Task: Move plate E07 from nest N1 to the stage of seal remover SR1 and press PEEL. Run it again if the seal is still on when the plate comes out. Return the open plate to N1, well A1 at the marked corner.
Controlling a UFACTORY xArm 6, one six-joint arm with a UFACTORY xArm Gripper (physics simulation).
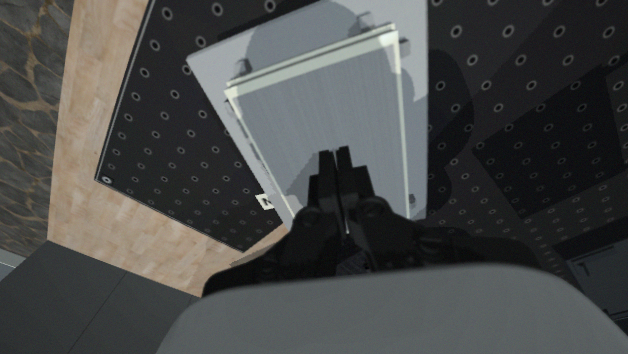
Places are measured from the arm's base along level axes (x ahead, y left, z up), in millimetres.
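Pixels of known places: gripper, fingertip midpoint: (pixel 338 169).
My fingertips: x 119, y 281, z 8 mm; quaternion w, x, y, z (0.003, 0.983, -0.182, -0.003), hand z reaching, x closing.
For each thing: its top centre in the pictures, then the offset to it from my fingertips. "spot": a spot on its surface instead. Level surfaces: height alone.
- plate, middle of its top: (pixel 336 171) dx -3, dy -3, dz -4 mm
- light grey nest, surface spot: (pixel 212 62) spot: dx -25, dy +83, dz -20 mm
- small white label, surface spot: (pixel 264 201) spot: dx -117, dy -37, dz -71 mm
- black board, its level: dz -71 mm
- wooden table surface, its level: dz -84 mm
- dark grey box-like object, surface spot: (pixel 602 280) spot: dx +110, dy -154, dz +34 mm
A plate (pixel 325 110) with a pale rim and a flat grey, finely streaked top sits on a light grey nest (pixel 212 62) with small corner posts. The plate's near end is hidden behind the gripper. My gripper (pixel 338 169) is shut with nothing between its fingers; the fingertips are over the plate's top face. The gap between them and the plate cannot be told. Part of a small white label (pixel 264 201) shows at the nest's left side. The seal remover and the plate's A1 corner cannot be made out.
A black board (pixel 165 155) with ringed holes lies under the nest. A wooden table surface (pixel 82 120) borders it on the left. A dark grey box-like object (pixel 602 280) shows at the lower right. Dark shadows lie over the board to the right.
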